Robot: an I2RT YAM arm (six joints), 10 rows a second.
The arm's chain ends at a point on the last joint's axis. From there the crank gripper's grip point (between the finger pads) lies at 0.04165 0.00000 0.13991 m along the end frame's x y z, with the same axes.
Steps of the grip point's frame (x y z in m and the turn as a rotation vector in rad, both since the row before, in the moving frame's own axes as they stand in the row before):
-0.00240 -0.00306 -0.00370 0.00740 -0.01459 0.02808
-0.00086 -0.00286 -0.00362 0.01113 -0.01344 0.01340
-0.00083 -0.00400 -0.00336 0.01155 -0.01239 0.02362
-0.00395 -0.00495 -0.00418 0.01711 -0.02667 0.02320
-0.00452 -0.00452 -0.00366 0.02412 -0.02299 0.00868
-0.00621 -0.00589 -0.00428 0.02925 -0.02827 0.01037
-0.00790 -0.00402 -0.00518 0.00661 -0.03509 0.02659
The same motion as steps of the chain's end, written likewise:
-0.00035 -0.00316 -0.00429 0.00740 -0.01459 0.02808
0.00102 -0.00185 -0.00416 0.01113 -0.01344 0.01340
0.00090 -0.00334 -0.00386 0.01155 -0.01239 0.02362
-0.00022 -0.00347 -0.00523 0.01711 -0.02667 0.02320
-0.00131 -0.00148 -0.00454 0.02412 -0.02299 0.00868
-0.00226 -0.00219 -0.00535 0.02925 -0.02827 0.01037
-0.00296 -0.00413 -0.00656 0.00661 -0.03509 0.02659

